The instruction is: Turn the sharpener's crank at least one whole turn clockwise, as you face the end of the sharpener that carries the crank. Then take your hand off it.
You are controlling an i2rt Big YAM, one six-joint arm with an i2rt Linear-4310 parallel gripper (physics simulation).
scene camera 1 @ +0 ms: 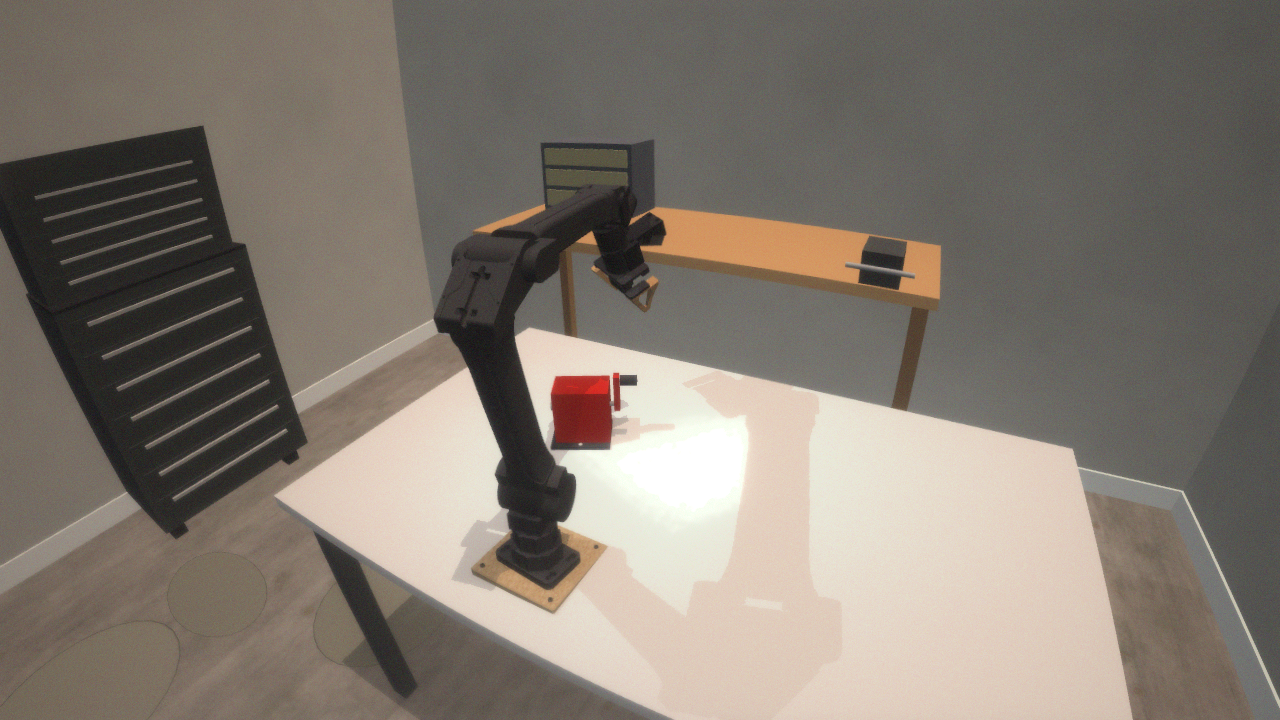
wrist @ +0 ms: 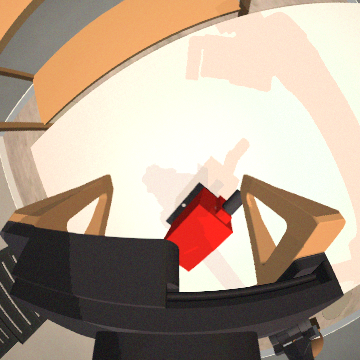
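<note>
The red sharpener stands upright on its dark base on the white table, beyond the arm's base in the scene view. Its red crank arm is on the right-hand end in the scene view and points up. The black crank handle sticks outward from the arm's upper end. My gripper is open and empty, pointing down high above the sharpener and apart from it. In the wrist view the handle appears close to the right finger, and the gripper body hides part of the sharpener's surroundings.
The white table carries the arm's wooden base plate. Behind it stands an orange bench with a drawer box and a black block with a grey bar. A black tool cabinet stands at the left.
</note>
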